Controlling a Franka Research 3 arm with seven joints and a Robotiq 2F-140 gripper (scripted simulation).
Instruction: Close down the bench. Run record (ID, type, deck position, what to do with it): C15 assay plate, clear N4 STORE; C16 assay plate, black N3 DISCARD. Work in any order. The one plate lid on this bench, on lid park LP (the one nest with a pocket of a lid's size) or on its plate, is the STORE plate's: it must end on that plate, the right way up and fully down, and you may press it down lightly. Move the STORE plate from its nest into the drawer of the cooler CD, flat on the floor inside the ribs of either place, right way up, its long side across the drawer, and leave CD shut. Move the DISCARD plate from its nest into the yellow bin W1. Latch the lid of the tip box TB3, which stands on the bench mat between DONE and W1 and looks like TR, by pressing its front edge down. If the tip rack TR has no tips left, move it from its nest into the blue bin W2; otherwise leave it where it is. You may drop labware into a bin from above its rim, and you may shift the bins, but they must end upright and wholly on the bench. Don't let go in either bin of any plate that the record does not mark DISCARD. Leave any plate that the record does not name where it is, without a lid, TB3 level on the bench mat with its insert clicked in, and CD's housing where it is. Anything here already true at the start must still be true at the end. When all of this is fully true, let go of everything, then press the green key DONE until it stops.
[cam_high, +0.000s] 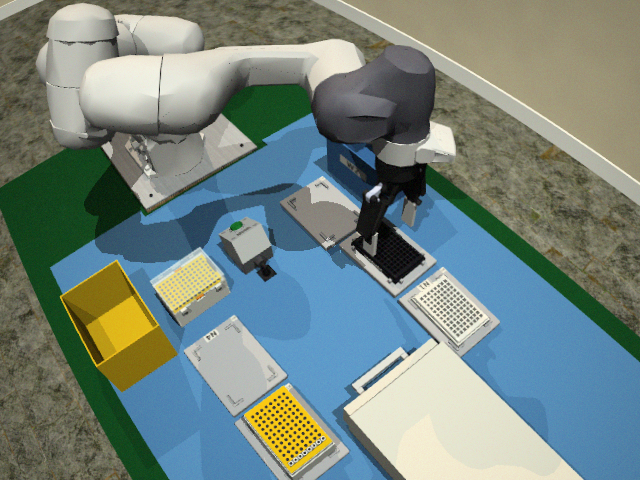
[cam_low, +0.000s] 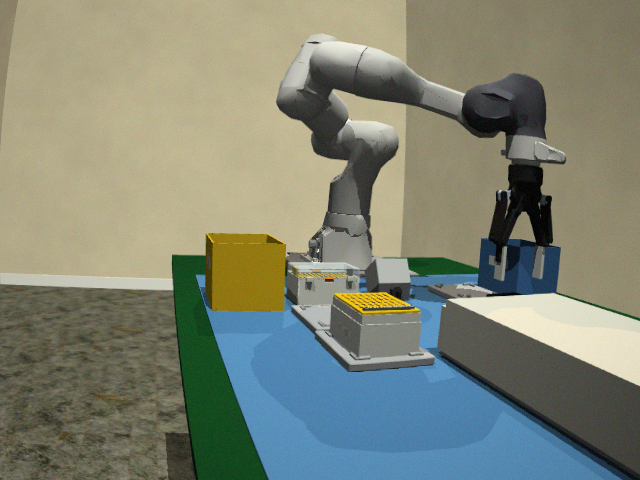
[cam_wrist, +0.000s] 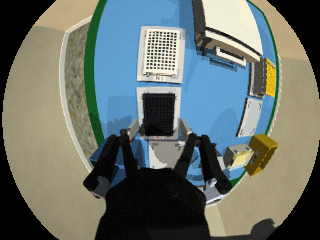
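Now: hand 70 mm above the black plate. The rest, counted from my hand: nest N3 (80 mm below); then white plate (170 mm ahead, 70 mm below, 30 mm to the right); then lid park (170 mm behind, 80 mm below, 10 mm to the left).
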